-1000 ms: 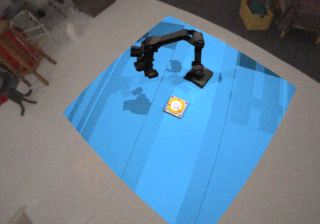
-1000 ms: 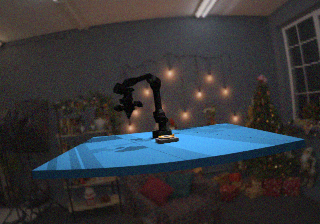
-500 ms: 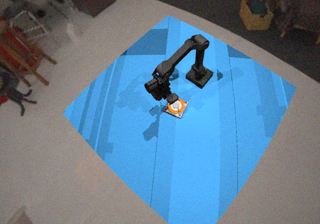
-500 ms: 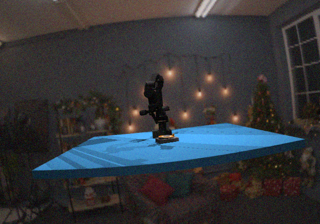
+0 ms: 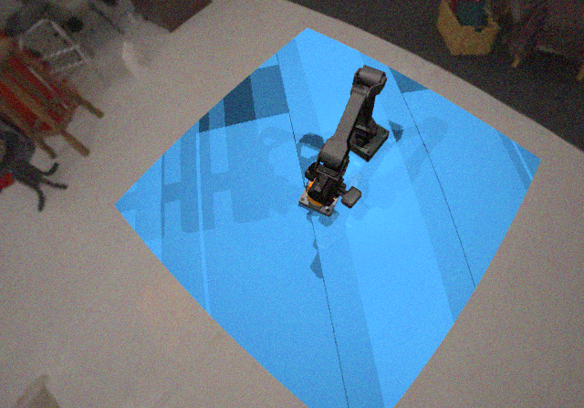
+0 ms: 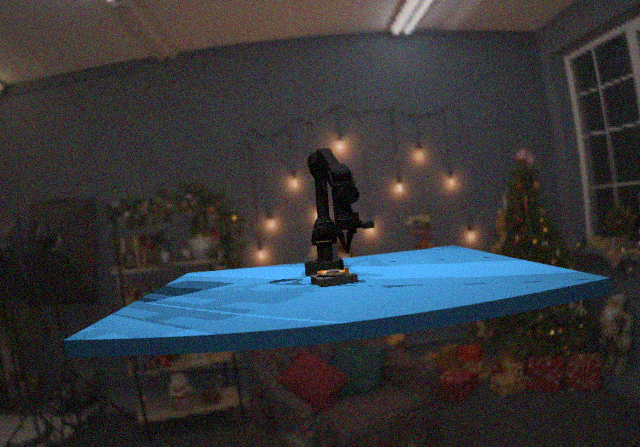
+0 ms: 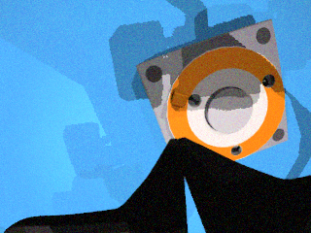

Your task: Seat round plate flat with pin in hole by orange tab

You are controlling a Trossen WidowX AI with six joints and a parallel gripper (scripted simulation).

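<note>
Right now the round plate is 5 cm below my gripper tip and 3 cm to the right of it.
</note>
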